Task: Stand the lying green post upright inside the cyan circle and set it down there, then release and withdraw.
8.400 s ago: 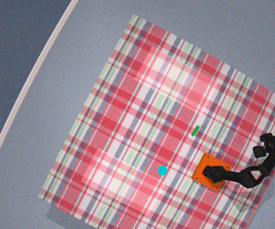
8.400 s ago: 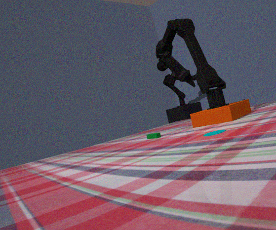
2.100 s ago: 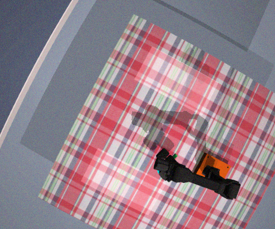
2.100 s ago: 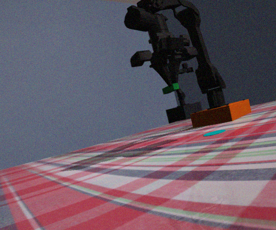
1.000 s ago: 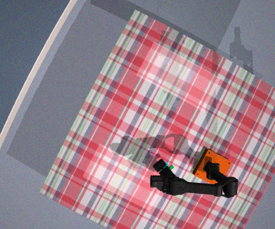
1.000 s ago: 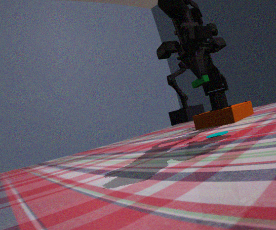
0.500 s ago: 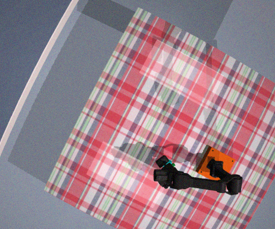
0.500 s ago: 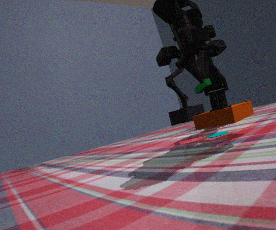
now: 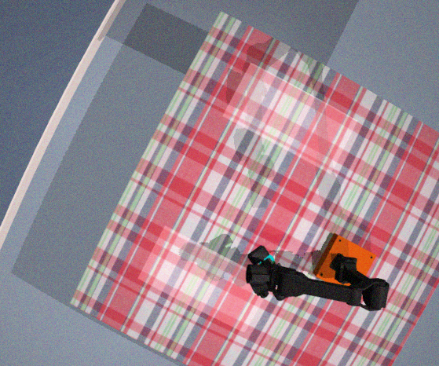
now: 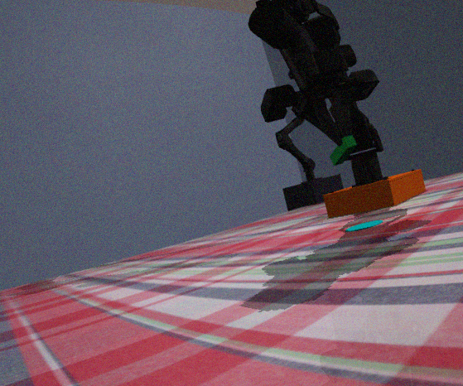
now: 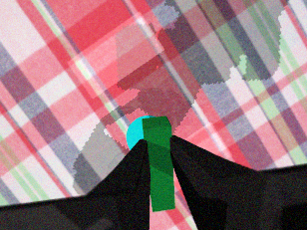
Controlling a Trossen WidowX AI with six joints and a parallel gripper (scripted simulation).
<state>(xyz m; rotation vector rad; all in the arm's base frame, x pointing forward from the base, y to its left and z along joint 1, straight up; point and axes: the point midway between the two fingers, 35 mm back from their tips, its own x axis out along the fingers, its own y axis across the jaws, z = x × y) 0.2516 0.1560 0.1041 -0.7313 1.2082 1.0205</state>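
The cyan circle lies 20 mm behind my gripper tip, 20 mm to the right of it and 120 mm below it. Also, from my gripper tip: green post 10 mm behind, 20 mm to the right, 10 mm below.
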